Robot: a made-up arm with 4 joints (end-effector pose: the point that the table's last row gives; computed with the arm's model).
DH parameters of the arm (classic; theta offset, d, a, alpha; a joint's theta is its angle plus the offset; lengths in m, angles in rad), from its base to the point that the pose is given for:
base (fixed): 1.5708 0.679 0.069 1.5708
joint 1: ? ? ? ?
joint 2: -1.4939 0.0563 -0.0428 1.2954
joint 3: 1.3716 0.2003 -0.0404 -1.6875
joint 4: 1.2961 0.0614 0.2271 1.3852
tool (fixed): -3.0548 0.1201 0 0
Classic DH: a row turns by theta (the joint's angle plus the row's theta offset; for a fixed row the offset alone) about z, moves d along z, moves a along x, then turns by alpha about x.
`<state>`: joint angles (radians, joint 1 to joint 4).
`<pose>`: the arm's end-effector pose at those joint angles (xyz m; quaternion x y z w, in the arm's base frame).
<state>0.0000 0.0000 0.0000 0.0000</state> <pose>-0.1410 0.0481 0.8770 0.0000 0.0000 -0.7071 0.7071</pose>
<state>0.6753 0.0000 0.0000 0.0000</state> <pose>-0.1410 -0.0711 0.8205 0.2342 0.2342 -0.6672 0.6672</pose>
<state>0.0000 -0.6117 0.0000 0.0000</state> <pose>-0.1106 0.0881 0.8773 -0.0112 0.0005 -0.8870 0.4616</pose>
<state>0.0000 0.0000 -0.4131 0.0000</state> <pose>-0.0805 0.0531 0.8768 -0.1519 0.1285 -0.7273 0.6568</pose>
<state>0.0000 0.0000 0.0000 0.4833</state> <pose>-0.1604 0.0787 0.7600 -0.1801 -0.1513 -0.6553 0.7178</pose>
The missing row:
joint 1: 0.0277 -0.0674 -0.0436 -1.5457
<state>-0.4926 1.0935 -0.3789 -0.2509</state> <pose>-0.0602 0.1379 0.9216 -0.3401 0.0559 -0.3410 0.8746</pose>
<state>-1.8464 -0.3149 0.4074 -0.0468</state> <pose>-0.1873 0.2468 0.6249 -0.4059 -0.6899 -0.3527 0.4847</pose>
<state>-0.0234 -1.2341 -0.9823 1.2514</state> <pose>-0.1260 0.2335 0.7198 -0.5744 0.3947 -0.6225 0.3560</pose>
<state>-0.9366 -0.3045 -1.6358 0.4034</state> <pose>-0.0354 0.1385 0.7225 -0.6793 0.2062 -0.7003 0.0745</pose>
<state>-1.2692 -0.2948 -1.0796 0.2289</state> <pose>-0.0291 0.1867 0.7194 -0.6054 -0.1460 -0.7723 0.1253</pose>
